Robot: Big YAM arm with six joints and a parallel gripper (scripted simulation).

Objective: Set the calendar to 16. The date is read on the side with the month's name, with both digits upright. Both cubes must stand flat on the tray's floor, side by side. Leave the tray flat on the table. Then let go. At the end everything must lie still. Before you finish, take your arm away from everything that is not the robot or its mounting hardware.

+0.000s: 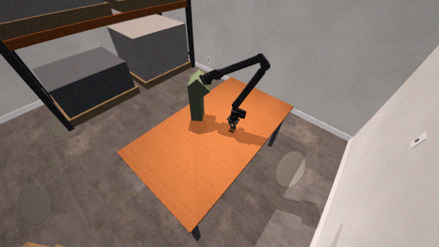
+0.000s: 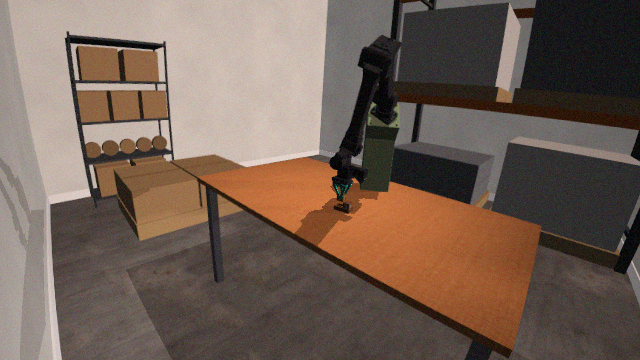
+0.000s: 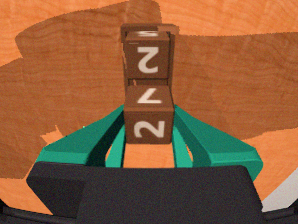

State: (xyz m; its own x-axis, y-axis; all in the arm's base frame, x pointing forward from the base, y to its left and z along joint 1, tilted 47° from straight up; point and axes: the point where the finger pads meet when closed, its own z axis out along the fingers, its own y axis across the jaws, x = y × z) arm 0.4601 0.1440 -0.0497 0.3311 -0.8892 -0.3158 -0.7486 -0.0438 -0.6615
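The dark calendar tray is 60 mm below my hand, 10 mm to the left of it and 10 mm behind it. The rest, counted from my hand: brown calendar cube: 10 mm below.
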